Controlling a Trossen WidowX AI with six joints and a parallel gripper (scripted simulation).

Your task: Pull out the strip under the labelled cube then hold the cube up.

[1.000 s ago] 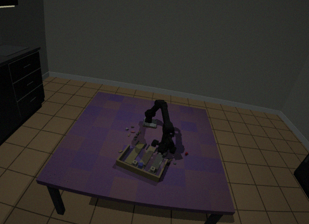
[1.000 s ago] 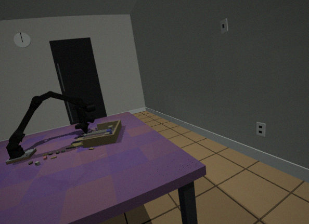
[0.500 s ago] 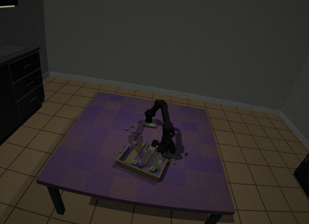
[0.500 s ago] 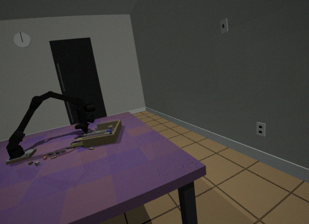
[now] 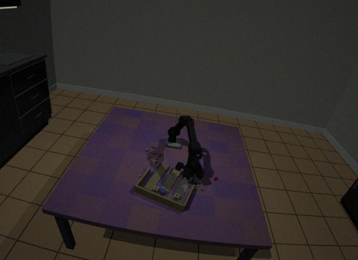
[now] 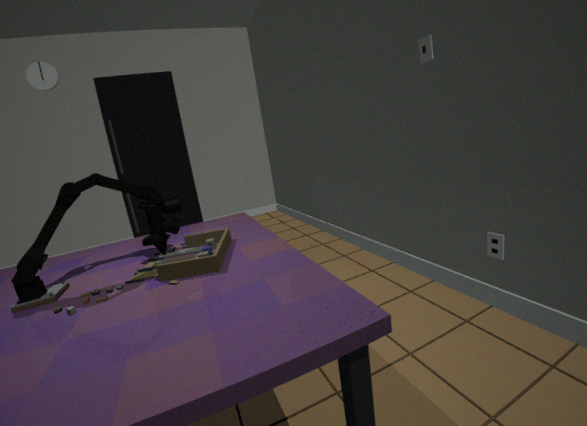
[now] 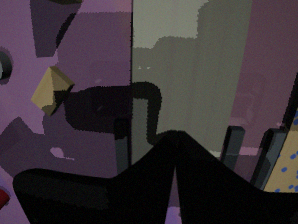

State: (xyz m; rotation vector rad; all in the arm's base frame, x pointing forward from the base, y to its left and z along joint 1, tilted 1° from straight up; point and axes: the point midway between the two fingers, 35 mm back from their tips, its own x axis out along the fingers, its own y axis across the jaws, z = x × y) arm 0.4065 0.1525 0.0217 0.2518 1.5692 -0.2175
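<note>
The grey strip lies 90 mm ahead of my gripper tip and 30 mm to the right of it. From my gripper tip the other things lie so: red object (50 mm behind, 200 mm to the left, 10 mm above).
</note>
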